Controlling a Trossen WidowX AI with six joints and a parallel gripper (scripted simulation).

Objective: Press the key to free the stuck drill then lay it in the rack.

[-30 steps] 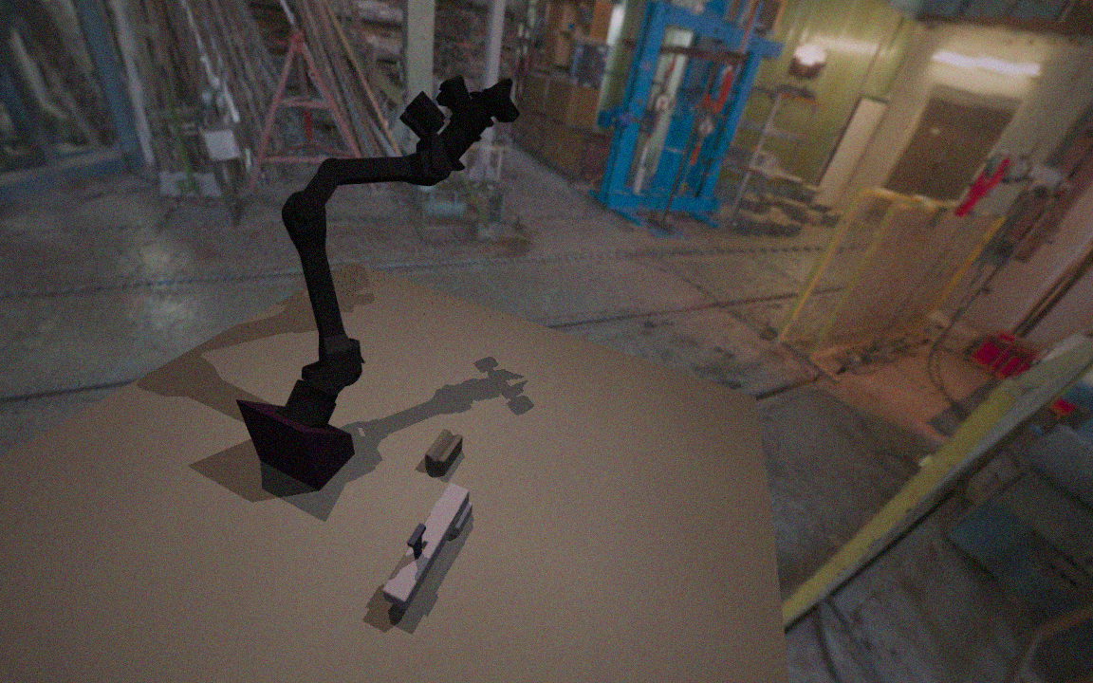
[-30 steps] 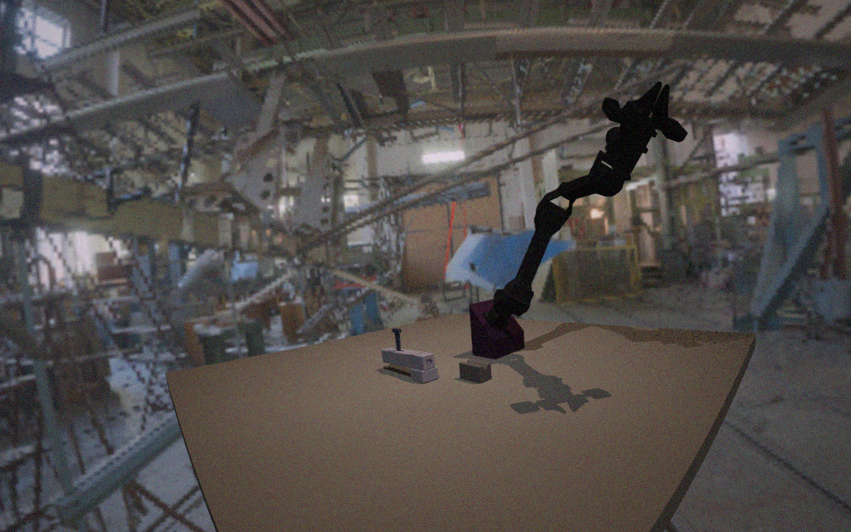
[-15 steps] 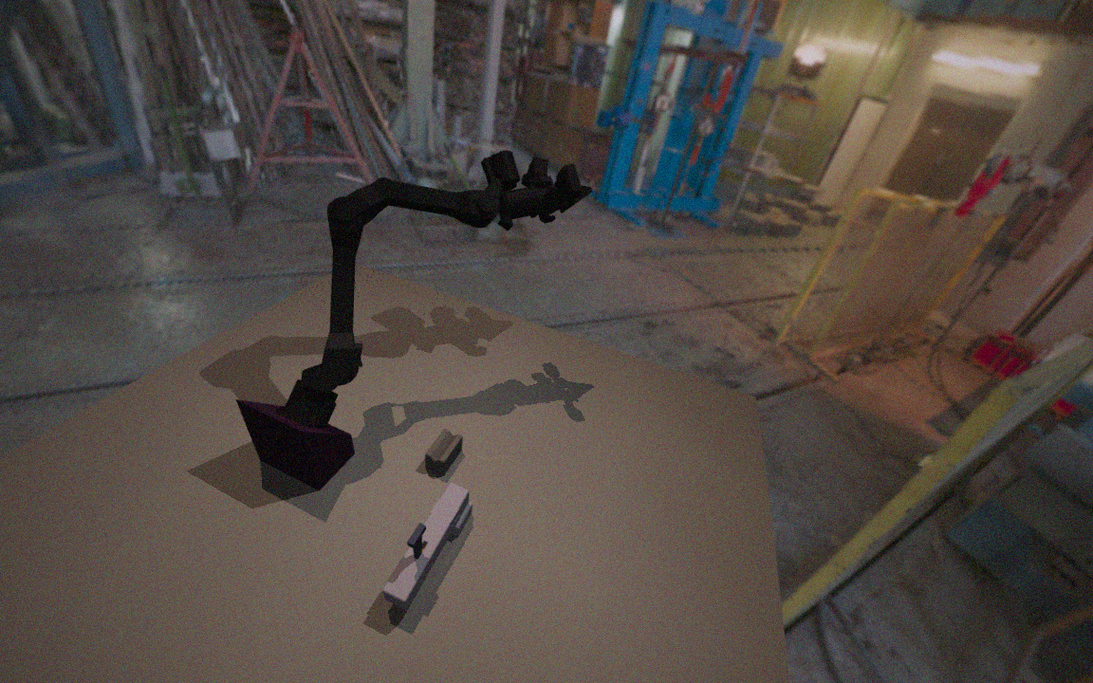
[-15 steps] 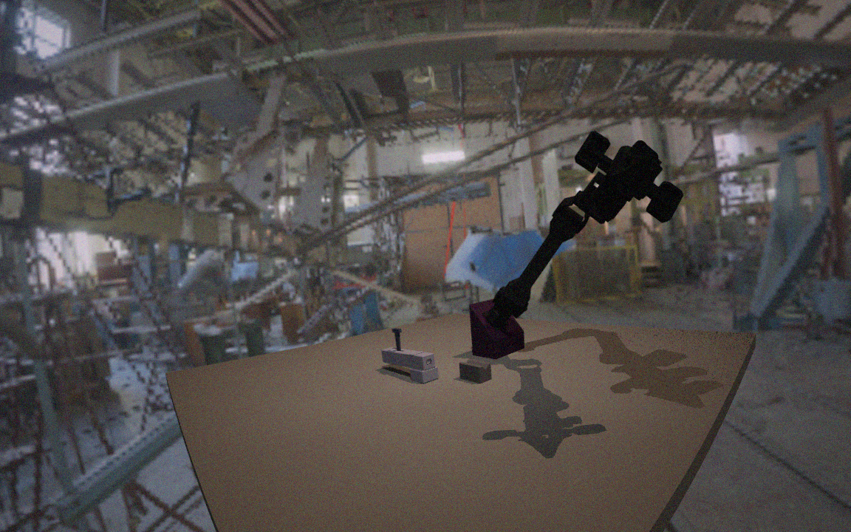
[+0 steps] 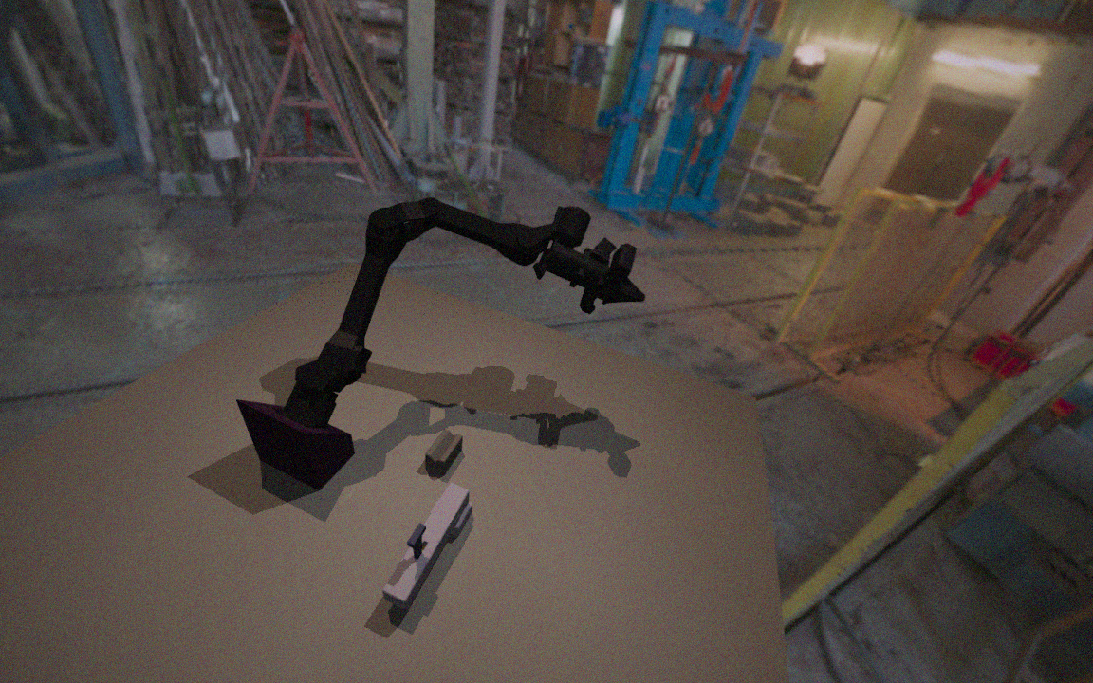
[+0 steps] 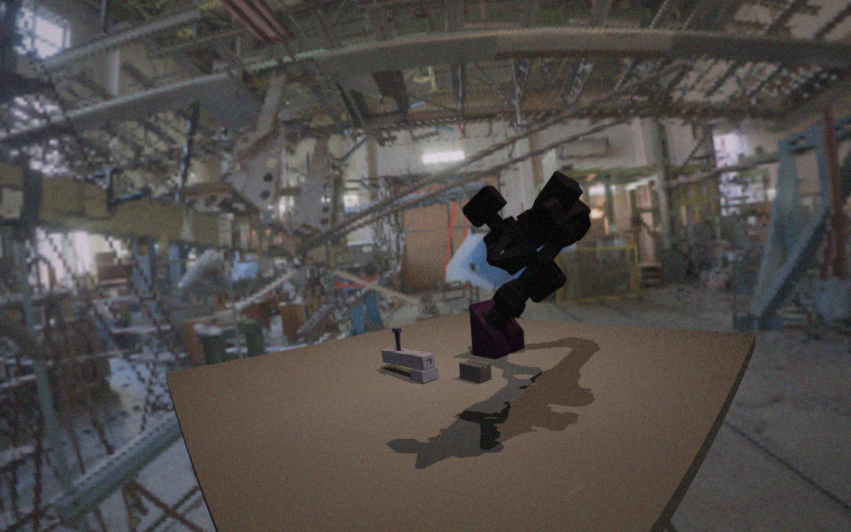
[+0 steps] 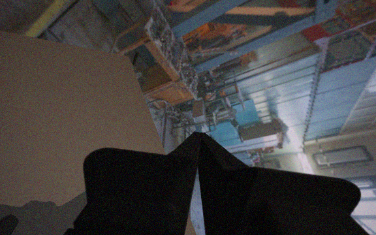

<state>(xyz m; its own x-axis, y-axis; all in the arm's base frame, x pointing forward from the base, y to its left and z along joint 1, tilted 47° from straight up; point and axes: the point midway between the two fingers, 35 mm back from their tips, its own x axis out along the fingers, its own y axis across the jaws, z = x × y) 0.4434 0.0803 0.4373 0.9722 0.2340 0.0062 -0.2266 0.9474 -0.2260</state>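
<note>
The dark key lies 220 mm behind my gripper tip, 490 mm to the right of it and 210 mm below it. The rest, counted from my gripper tip: light-grey holder block: 210 mm behind, 450 mm to the right, 260 mm below; drill: 210 mm behind, 440 mm to the right, 250 mm below; rack: 280 mm behind, 280 mm to the right, 280 mm below.
</note>
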